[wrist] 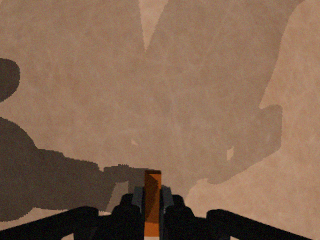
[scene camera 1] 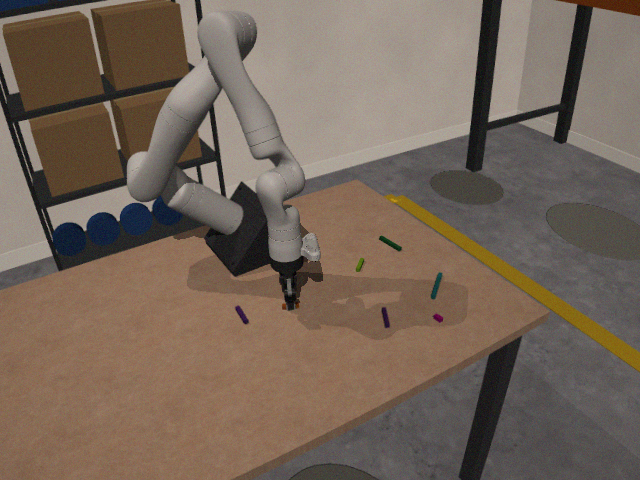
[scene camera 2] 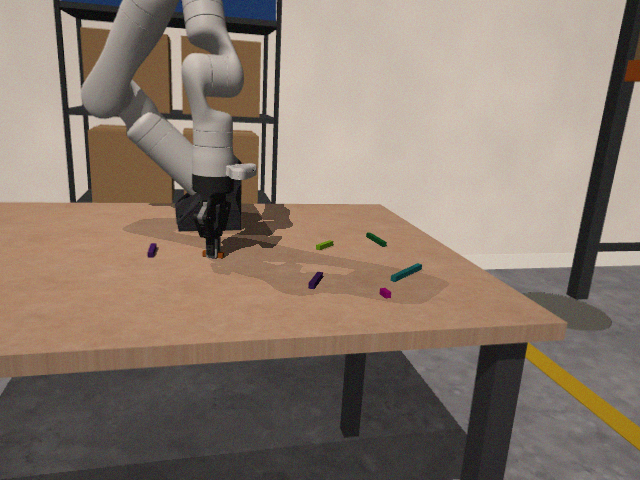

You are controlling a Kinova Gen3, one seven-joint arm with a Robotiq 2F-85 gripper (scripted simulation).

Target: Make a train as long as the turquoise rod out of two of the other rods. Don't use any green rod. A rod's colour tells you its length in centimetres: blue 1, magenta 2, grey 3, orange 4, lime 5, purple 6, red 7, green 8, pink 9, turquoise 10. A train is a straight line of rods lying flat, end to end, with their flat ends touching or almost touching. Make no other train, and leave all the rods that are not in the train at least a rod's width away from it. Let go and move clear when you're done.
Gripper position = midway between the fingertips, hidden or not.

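Observation:
There is an orange rod [wrist: 152, 180] that I can see. As for my gripper, it shows at [wrist: 152, 201], and I find it again at [scene camera 1: 290, 307] and at [scene camera 2: 213, 256].

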